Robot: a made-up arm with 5 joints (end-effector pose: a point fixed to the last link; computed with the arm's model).
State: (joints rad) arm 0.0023 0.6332 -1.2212 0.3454 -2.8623
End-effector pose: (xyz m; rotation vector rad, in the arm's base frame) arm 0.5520 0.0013 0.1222 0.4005 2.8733 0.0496
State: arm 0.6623 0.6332 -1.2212 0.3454 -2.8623
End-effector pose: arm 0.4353 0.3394 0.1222 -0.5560 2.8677 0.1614
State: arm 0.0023 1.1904 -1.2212 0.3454 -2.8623
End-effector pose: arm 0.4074 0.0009 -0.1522 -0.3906 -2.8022 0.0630
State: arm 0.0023 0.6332 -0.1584 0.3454 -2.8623
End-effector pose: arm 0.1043 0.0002 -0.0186 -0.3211 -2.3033 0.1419
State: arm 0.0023 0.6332 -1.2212 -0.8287 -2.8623
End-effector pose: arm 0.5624 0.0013 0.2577 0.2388 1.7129 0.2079
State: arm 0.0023 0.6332 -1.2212 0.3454 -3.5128
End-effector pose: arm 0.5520 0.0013 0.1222 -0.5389 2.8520 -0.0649
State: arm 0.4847 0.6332 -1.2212 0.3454 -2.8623
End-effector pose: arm 0.4884 0.2572 0.1222 -0.2987 2.8983 0.1323
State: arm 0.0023 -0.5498 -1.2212 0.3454 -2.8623
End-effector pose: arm 0.3157 0.0007 0.7050 0.2375 1.7040 0.2087
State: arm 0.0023 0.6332 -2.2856 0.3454 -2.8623
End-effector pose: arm 0.6465 0.0015 0.5824 0.2539 1.8216 0.1976
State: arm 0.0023 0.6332 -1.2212 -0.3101 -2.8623
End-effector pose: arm 0.5780 0.0013 0.1968 0.3104 2.2265 0.1520
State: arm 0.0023 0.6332 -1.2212 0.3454 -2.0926
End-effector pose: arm 0.5520 0.0013 0.1222 1.4626 2.5348 0.1789
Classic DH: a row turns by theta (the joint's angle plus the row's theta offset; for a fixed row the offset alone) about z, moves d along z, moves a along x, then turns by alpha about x. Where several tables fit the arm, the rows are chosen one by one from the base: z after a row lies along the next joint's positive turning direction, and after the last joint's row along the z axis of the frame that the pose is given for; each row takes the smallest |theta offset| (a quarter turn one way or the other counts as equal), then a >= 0, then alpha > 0; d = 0 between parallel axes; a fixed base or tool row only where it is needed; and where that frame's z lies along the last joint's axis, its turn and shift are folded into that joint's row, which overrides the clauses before.
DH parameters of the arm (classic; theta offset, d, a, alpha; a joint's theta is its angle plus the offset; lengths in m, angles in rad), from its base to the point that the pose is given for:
joint 1: 0 0.2377 0 -1.5708
joint 2: -1.385 0 0.2853 0
joint 3: -0.4083 0 -0.3407 0
joint 4: -1.3482 0 -0.0757 1.5708
joint 5: 3.1416 0.0966 0 0

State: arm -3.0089 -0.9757 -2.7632 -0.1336 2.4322
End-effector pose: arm 0.5675 0.0757 0.6924 0.8808 0.3945 2.4185
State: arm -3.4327 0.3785 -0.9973 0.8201 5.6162
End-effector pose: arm -0.4420 0.1324 0.1419 -0.5530 2.9076 -0.1378
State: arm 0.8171 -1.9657 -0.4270 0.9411 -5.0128
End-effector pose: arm -0.0020 -0.0022 0.5367 -1.7082 0.3939 -0.7824
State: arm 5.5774 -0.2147 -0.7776 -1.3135 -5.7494
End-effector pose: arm 0.2527 -0.2153 0.5251 0.9891 -0.7058 2.7259
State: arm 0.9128 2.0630 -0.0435 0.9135 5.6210
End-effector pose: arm -0.1247 -0.1613 0.2140 0.2140 0.2149 -2.8764
